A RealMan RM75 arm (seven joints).
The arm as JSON. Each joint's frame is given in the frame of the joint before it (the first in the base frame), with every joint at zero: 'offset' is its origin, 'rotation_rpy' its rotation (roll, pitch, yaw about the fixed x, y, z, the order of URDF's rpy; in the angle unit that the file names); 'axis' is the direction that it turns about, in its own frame. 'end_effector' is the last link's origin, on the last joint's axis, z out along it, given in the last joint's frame.
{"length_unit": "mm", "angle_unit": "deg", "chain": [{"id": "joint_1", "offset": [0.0, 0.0, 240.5], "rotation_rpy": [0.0, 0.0, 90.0], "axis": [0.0, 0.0, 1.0]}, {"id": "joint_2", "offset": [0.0, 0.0, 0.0], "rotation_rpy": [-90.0, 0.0, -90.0], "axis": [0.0, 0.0, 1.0]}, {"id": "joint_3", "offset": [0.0, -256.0, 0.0], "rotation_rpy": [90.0, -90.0, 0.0], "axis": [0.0, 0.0, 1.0]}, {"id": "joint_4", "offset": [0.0, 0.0, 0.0], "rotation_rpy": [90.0, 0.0, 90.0], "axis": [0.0, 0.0, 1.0]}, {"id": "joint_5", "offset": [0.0, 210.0, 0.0], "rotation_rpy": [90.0, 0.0, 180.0], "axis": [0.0, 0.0, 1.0]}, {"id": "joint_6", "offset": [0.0, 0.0, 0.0], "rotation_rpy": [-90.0, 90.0, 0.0], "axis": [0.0, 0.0, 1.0]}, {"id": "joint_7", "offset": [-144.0, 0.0, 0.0], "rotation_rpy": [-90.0, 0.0, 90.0], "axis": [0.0, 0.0, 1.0]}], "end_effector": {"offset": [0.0, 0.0, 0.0], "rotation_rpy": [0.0, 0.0, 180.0]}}
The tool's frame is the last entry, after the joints.
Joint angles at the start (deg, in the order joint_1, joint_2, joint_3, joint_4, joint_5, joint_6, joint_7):
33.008, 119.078, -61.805, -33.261, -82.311, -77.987, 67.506
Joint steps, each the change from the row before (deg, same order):
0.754, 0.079, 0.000, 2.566, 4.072, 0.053, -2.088
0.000, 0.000, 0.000, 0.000, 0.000, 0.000, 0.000
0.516, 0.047, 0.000, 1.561, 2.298, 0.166, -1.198
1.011, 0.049, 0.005, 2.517, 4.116, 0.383, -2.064
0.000, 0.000, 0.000, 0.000, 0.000, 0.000, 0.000
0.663, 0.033, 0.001, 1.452, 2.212, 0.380, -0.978
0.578, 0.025, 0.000, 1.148, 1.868, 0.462, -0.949
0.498, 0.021, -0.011, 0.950, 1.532, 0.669, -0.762
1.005, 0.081, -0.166, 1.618, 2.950, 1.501, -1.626
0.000, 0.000, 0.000, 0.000, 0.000, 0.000, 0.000
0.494, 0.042, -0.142, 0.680, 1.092, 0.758, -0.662
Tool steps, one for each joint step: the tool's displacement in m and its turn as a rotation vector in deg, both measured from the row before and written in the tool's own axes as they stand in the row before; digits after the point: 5 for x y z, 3 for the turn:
-0.00243, -0.00153, 0.00277, 1.268, -3.200, 0.775
0.00000, 0.00000, 0.00000, 0.000, 0.000, 0.000
-0.00100, -0.00125, 0.00181, 0.892, -1.677, 0.472
-0.00296, -0.00321, 0.00339, 1.770, -2.921, 0.602
0.00000, 0.00000, 0.00000, 0.000, 0.000, 0.000
-0.00126, -0.00208, 0.00232, 1.110, -1.414, 0.492
-0.00116, -0.00217, 0.00208, 1.072, -1.109, 0.219
-0.00052, -0.00237, 0.00181, 1.128, -0.724, 0.201
-0.00110, -0.00455, 0.00426, 2.187, -1.194, 0.082
0.00000, 0.00000, 0.00000, 0.000, 0.000, 0.000
0.00002, -0.00166, 0.00234, 0.848, -0.246, -0.004

